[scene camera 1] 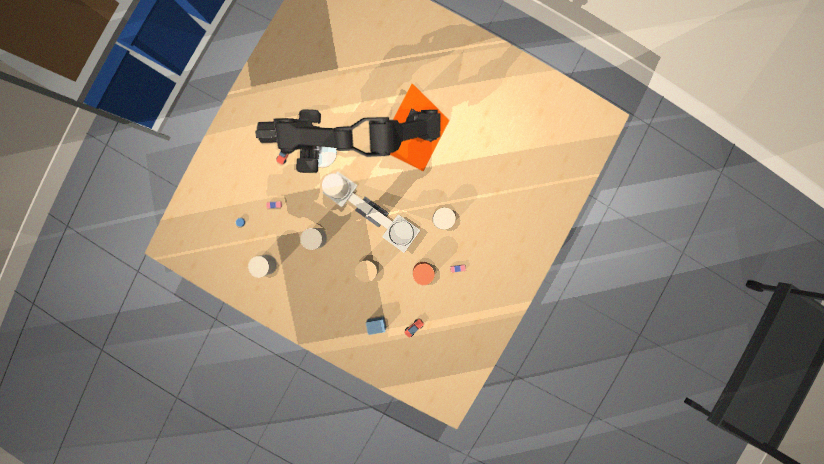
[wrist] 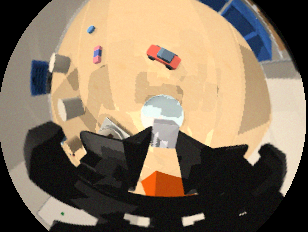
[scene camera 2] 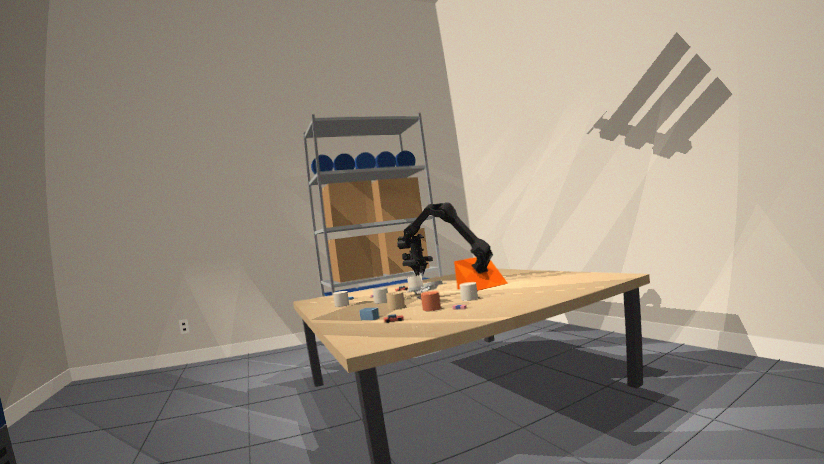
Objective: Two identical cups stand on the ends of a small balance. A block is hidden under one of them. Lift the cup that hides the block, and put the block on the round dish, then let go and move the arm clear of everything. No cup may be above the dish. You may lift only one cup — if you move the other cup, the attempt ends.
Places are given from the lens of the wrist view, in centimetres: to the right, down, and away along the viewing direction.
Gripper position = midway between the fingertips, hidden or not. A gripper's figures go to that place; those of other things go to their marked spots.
gripper [wrist: 163,130]: 2, 2, 10
small grey block [wrist: 165,132]: 1, 2, 8
round pale blue dish [wrist: 164,107]: 3, -2, 15
The marked spots on the small grey block and the round pale blue dish are 9 cm apart.
